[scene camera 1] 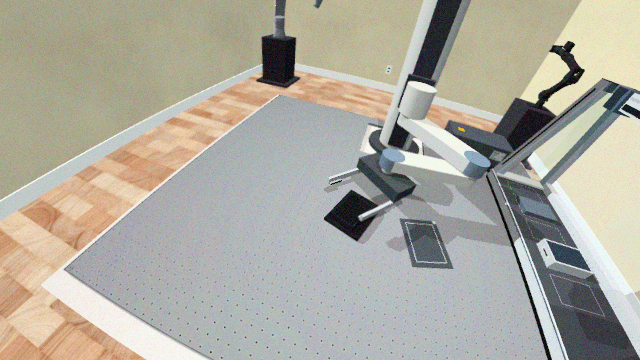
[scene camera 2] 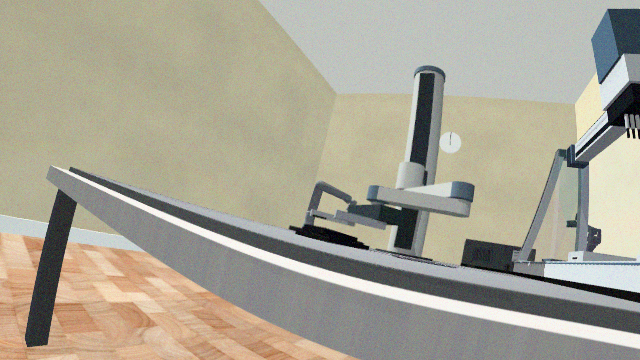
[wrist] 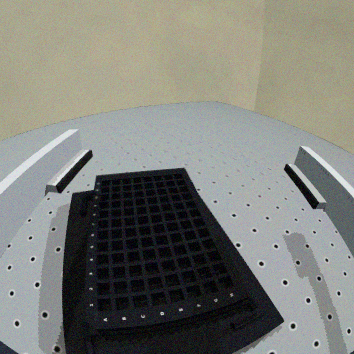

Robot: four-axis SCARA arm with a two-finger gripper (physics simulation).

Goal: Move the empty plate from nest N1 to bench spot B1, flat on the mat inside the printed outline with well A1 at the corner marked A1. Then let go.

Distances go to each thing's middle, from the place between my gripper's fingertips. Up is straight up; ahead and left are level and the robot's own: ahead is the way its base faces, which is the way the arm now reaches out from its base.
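Labels:
From where my hand is, I can see the black well plate [scene camera 1: 346,213] 40 mm to the left of it, 10 mm behind it and 50 mm below it. There's a dark nest block [wrist: 257,317] as well, and that's 10 mm behind my hand, 40 mm to the left of it and 60 mm below it. As for the mat with printed outline [scene camera 1: 426,249], it's 10 mm ahead of my hand, 280 mm to the left of it and 70 mm below it.

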